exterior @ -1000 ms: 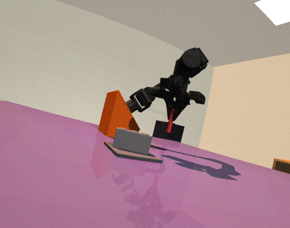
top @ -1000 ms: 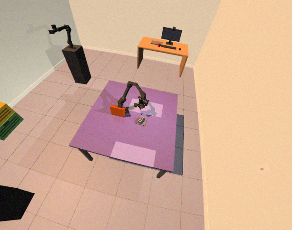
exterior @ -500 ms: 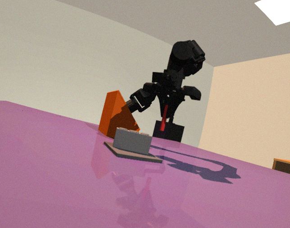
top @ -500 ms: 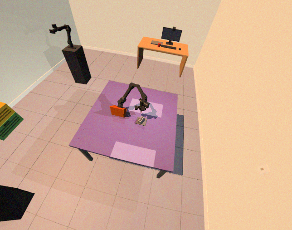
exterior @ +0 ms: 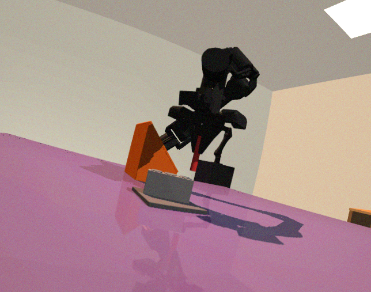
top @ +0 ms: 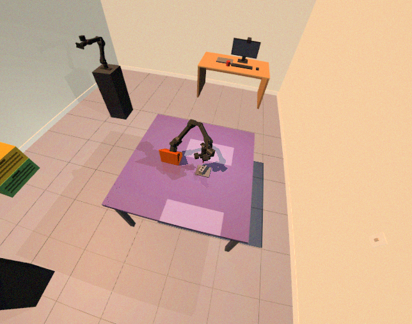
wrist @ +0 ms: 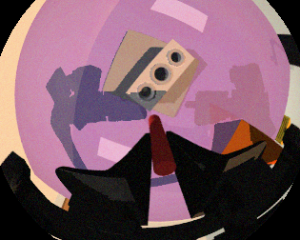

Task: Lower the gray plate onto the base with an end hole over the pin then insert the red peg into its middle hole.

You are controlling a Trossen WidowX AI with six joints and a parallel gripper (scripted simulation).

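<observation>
Now: the gray plate 10 mm ahead of my gripper tip, 50 mm to the right of it and 70 mm below it. Also, from my gripper tip: base: 20 mm ahead, 40 mm to the right, 110 mm below; red peg: right at my gripper tip.
</observation>
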